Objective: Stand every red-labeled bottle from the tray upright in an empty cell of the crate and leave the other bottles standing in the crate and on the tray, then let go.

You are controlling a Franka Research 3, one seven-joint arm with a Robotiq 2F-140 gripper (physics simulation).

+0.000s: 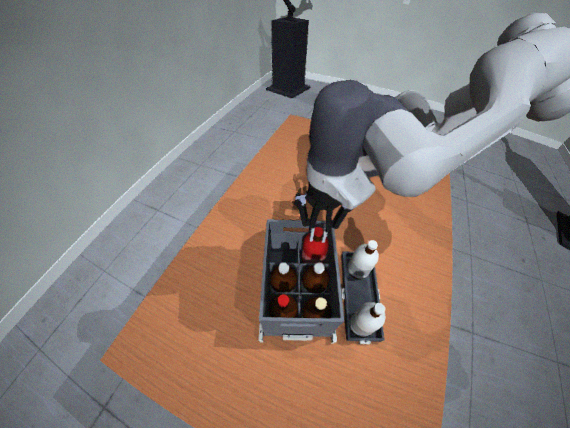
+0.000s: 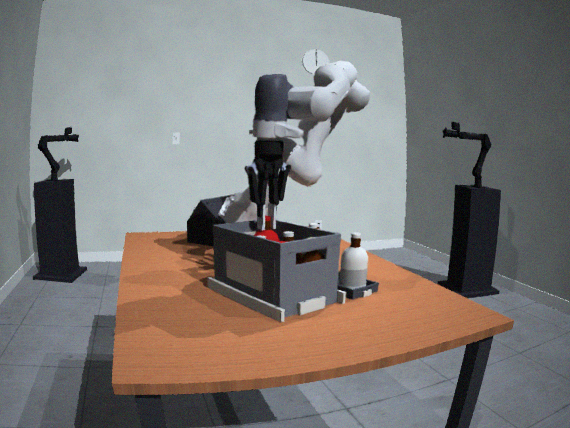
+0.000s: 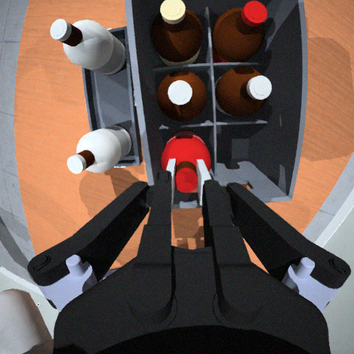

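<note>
My gripper (image 1: pixel 318 235) (image 2: pixel 267 220) (image 3: pixel 185 169) is shut on the neck of a red bottle (image 1: pixel 315 248) (image 2: pixel 267 235) (image 3: pixel 186 150). The bottle is upright, its lower part inside the back cell on the tray side of the grey crate (image 1: pixel 302 326) (image 2: pixel 308 280) (image 3: pixel 298 100); its base is hidden. The cell beside it is empty. The other cells hold brown bottles: two white-capped (image 1: pixel 284 279) (image 1: pixel 315 280), one red-capped (image 1: pixel 283 306) (image 3: pixel 238 35) and one cream-capped (image 1: pixel 318 309) (image 3: pixel 176 37). The dark tray (image 1: pixel 362 295) (image 3: pixel 111 97) holds two white bottles (image 1: pixel 364 262) (image 1: pixel 368 320) standing at its ends.
The tray stands close beside the crate on the wooden table (image 1: pixel 390 380) (image 2: pixel 225 360). The crate's walls and dividers rise around the held bottle. The arm (image 1: pixel 430 155) (image 2: pixel 305 102) reaches in above the crate. Black pedestals (image 2: pixel 55 225) (image 2: pixel 475 235) stand beyond the table's sides.
</note>
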